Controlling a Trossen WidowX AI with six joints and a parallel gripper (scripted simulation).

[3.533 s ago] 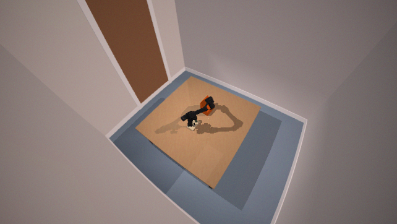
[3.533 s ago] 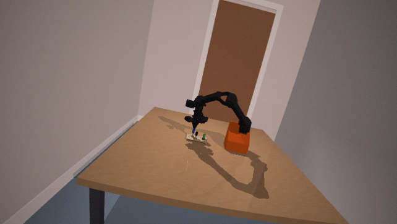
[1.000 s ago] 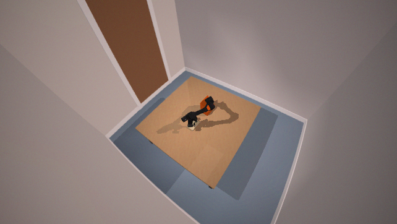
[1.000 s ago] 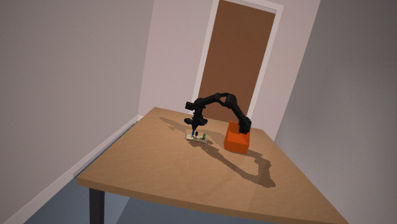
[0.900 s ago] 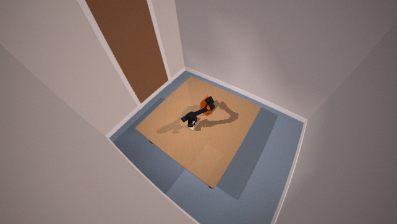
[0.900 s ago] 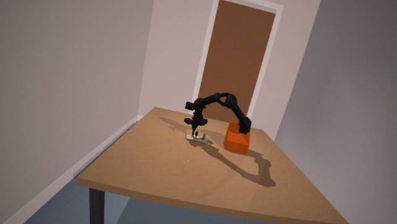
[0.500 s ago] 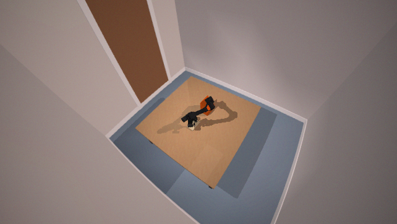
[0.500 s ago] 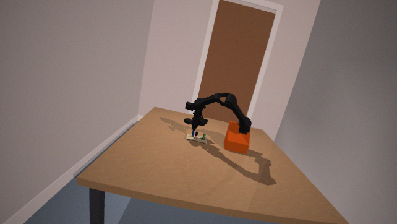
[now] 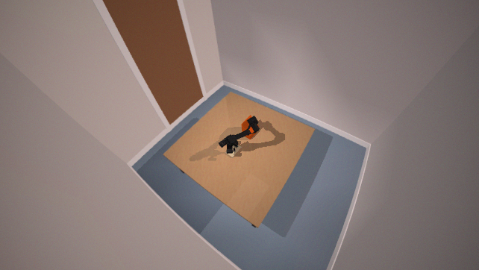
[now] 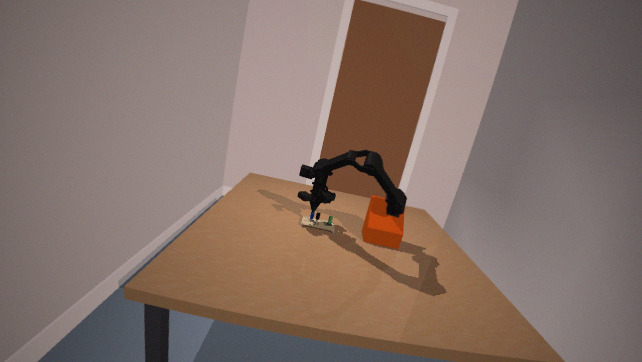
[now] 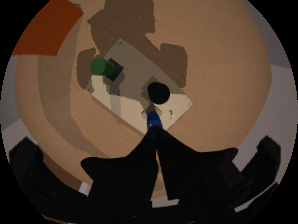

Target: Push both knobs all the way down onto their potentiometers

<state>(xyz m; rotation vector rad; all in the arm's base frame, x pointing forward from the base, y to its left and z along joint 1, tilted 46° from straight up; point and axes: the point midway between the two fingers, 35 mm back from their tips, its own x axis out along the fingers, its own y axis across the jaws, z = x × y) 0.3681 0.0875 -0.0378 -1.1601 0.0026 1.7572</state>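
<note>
Now: the blue knob 1 cm below my gripper tip. Round my gripper tip: green knob 9 cm behind, 1 cm to the left, 2 cm below.
</note>
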